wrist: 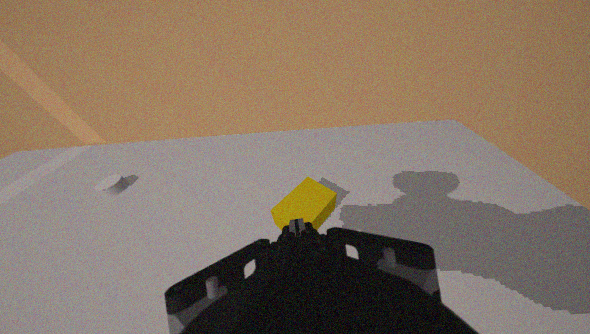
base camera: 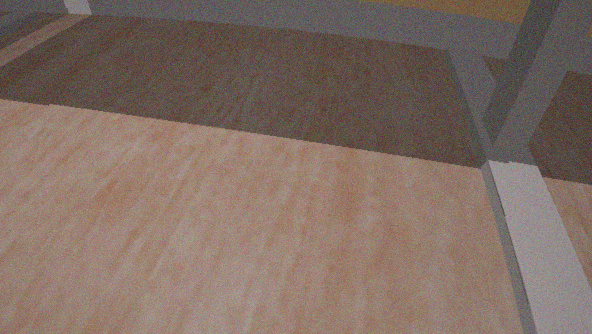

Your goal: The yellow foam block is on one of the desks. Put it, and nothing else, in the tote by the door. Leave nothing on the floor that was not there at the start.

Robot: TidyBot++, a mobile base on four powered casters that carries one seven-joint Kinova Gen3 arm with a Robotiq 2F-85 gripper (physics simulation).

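Places are measured from the arm's base along level axes (x ahead, y right, z down), in metres.
Where they show: gripper, fingertip midpoint: [wrist: 297, 228].
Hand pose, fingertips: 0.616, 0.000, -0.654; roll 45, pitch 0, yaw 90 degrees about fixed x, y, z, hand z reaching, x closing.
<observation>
Things, the pixels of their centre, and the offset from my fingertips, as dx, dy, dz. "spot": a spot on its surface instead. Level surfaces: height alone.
- yellow foam block, body centre: [wrist: 305, 209] +0.069, +0.016, +0.078
- light grey desk top, its level: dz +0.101
- small whitish round object, body centre: [wrist: 112, 185] +0.216, -0.415, +0.089
- grey desk leg, surface spot: [base camera: 525, 85] spot: -0.091, +0.289, +0.917
The yellow foam block [wrist: 304, 200] lies on a light grey desk top [wrist: 210, 175] in the wrist view, a little right of the middle, turned at an angle, with a small shadow at its right. My gripper [wrist: 297, 228] is shut and empty. Its fingertips overlap the near lower edge of the block in the view; whether they touch it or hang above it I cannot tell. The tote by the door does not show in either view.
A small whitish round object [wrist: 111, 182] is on the desk at the left. The arm's shadow falls on the desk's right side. An orange-tan wall stands behind. In the base view, a grey desk leg [base camera: 525, 85] and a pale floor-level bar [base camera: 545, 240] stand at the right on the wood floor.
</observation>
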